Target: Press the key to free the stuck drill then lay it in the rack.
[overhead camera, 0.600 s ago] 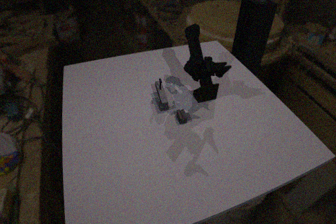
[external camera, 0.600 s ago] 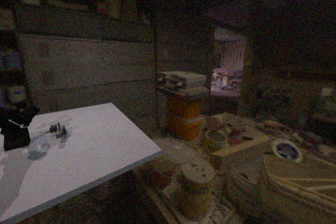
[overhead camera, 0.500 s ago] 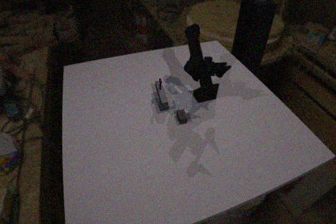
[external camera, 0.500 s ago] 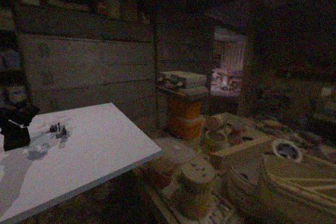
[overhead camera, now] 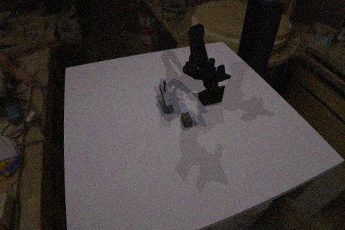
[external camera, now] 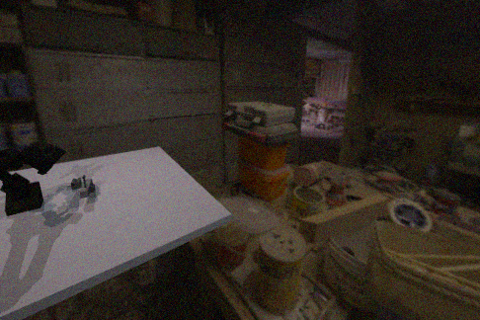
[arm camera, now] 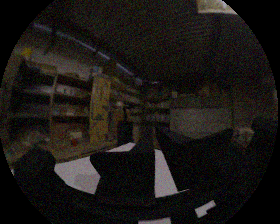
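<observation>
Now: the thin dark drill 27 cm ahead of my gripper tip, 21 cm to the right of it and 17 cm below it. Also, from my gripper tip: slotted rack: 25 cm below, 20 cm ahead, 1 cm to the right.
</observation>
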